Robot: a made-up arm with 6 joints.
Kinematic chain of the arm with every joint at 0, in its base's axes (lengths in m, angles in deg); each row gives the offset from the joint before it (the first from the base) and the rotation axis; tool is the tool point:
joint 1: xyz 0 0 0.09 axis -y
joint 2: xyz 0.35 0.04 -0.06 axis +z
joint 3: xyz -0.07 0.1 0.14 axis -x
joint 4: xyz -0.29 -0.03 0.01 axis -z
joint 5: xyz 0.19 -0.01 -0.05 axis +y
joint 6: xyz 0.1 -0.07 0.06 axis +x
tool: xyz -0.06 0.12 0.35
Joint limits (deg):
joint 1: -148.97..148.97
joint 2: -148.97..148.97
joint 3: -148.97..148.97
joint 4: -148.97..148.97
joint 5: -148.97..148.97
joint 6: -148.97..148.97
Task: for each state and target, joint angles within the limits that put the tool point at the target. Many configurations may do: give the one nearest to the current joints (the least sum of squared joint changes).
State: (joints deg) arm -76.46 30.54 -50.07 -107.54 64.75 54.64
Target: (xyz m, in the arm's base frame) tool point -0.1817 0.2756 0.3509
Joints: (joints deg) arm -53.13 53.18 -2.77 -106.57 92.75 58.13
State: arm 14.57 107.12 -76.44 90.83 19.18 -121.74
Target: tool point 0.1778 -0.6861 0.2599
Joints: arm 35.64 124.87 -117.65 131.05 -6.41 -148.97
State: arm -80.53 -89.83 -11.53 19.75 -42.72 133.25
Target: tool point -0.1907 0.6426 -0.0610
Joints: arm -90.74 -102.34 -25.96 52.63 -40.12 127.28
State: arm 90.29 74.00 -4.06 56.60 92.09 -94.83
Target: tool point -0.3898 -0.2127 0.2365
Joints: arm 128.10 106.80 -16.85 66.17 144.39 -127.99
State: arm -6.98 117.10 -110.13 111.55 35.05 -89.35
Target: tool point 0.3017 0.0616 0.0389
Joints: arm 6.14 99.45 -91.91 61.66 33.72 -58.60
